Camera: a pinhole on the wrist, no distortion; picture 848 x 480 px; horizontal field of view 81.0 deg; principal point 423.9 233.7 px. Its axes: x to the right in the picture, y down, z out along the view. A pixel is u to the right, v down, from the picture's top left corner.
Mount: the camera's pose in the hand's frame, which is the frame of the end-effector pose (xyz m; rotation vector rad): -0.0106 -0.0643 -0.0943 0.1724 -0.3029 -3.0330
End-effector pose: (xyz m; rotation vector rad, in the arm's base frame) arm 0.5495 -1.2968 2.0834 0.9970 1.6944 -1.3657
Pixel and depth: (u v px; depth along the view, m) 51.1 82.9 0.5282
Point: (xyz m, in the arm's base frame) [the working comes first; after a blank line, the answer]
In the camera's frame: -0.3966 -0.1604 0.5282

0.6564 -1.6492 1.6407
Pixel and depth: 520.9 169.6 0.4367
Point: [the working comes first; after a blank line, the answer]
In the camera's frame: 0.0853 -0.0564 0.4367

0.6963 -1.6122 2.1392
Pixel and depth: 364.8 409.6 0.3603
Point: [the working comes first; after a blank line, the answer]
In the camera's frame: -0.0429 0.1277 0.3603

0.4663 -1.5946 2.0848
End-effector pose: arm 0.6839 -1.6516 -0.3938 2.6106 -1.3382 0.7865
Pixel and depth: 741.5 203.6 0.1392
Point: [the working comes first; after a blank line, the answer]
In the camera's frame: 0.0891 -0.0084 0.1392

0.6702 -1.5534 -0.4716
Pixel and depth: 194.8 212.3 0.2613
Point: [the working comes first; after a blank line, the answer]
In the camera's frame: -0.1206 -0.0113 0.2613

0.7814 -1.7665 -0.5043
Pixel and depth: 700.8 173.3 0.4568
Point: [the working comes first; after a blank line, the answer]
In the camera's frame: 0.2548 -0.0556 0.4568

0.6133 -1.5480 -0.8284
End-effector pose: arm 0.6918 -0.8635 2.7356 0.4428 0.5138 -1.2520
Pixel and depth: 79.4 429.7 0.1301
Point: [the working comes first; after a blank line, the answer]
In the camera's frame: -0.0903 0.0514 0.1301

0.6358 -0.9662 2.7351
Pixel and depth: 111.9 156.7 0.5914
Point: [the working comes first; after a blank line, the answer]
In the camera's frame: -0.3717 -0.0917 0.5914

0.9870 -1.3242 2.9819
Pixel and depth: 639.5 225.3 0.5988
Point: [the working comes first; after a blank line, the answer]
In the camera's frame: 0.2601 -0.0101 0.5988

0.7040 -0.8567 3.3092
